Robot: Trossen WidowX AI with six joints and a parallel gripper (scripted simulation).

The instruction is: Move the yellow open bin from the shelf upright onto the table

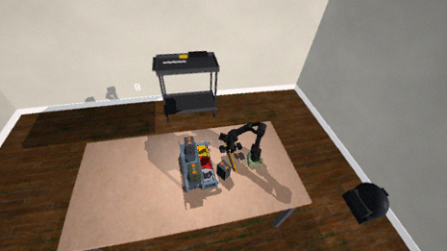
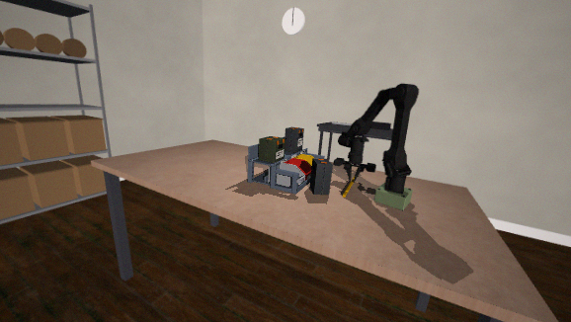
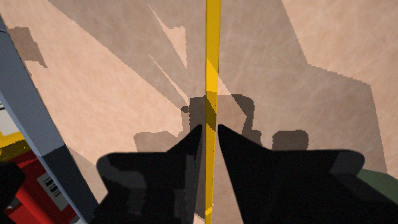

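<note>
The yellow bar lies 40 mm below my hand. From my hand the other things lie so: yellow open bin: 260 mm ahead, 10 mm to the right; then red bin: 250 mm ahead, 100 mm to the left; then black box: 190 mm to the left, 90 mm ahead, 20 mm above.
</note>
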